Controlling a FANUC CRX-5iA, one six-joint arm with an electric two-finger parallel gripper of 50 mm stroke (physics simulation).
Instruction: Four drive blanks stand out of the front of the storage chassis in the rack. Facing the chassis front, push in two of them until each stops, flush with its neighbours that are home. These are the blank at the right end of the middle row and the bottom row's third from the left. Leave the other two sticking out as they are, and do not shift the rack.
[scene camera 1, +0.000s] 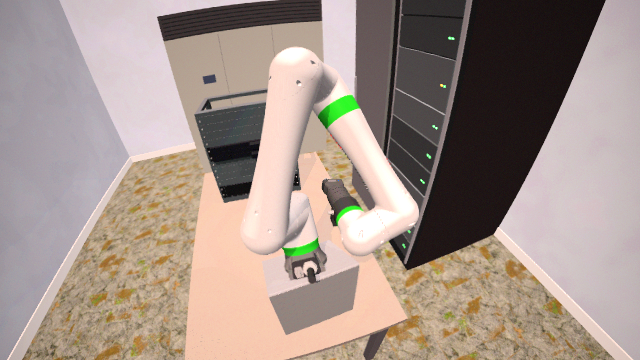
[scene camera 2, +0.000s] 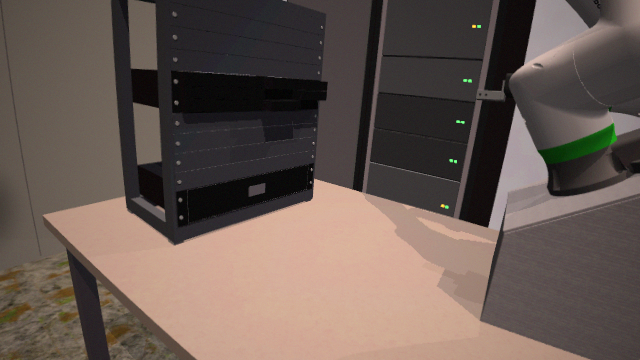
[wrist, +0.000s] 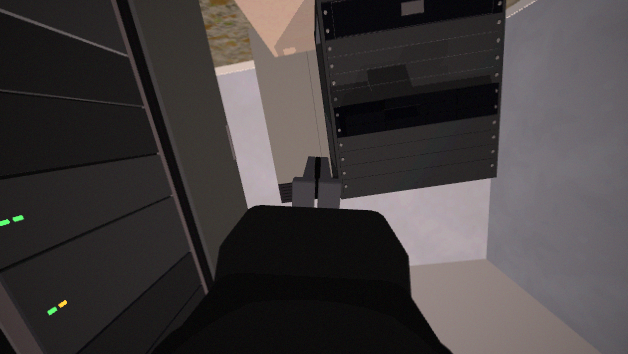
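Observation:
The gripper is visible, together with a rack.

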